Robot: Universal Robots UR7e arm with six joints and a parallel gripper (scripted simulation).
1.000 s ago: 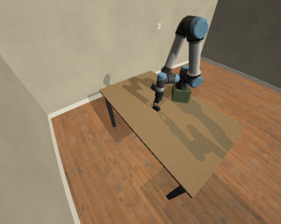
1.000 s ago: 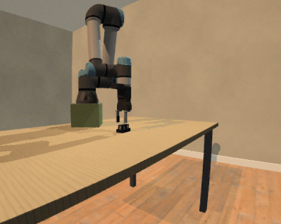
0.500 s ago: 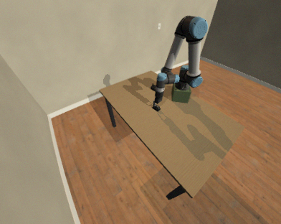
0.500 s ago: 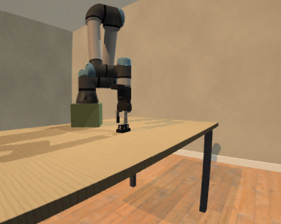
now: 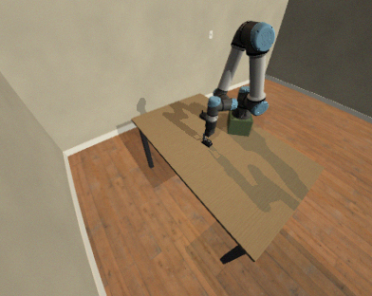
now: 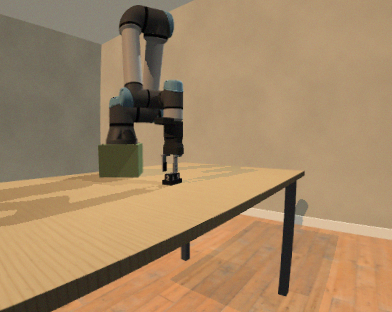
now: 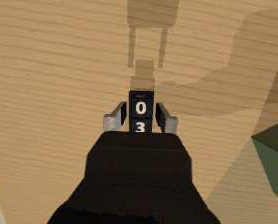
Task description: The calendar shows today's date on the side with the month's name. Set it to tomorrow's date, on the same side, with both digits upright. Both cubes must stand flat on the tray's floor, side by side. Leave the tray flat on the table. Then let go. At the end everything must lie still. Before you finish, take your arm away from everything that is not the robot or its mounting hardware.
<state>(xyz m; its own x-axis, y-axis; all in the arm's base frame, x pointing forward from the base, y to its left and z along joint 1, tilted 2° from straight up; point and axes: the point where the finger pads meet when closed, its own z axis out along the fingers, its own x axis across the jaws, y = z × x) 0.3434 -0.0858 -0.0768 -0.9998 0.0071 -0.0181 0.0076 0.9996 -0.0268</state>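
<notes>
The black calendar tray is 60 mm below my hand and 20 mm to the left of it.
</notes>
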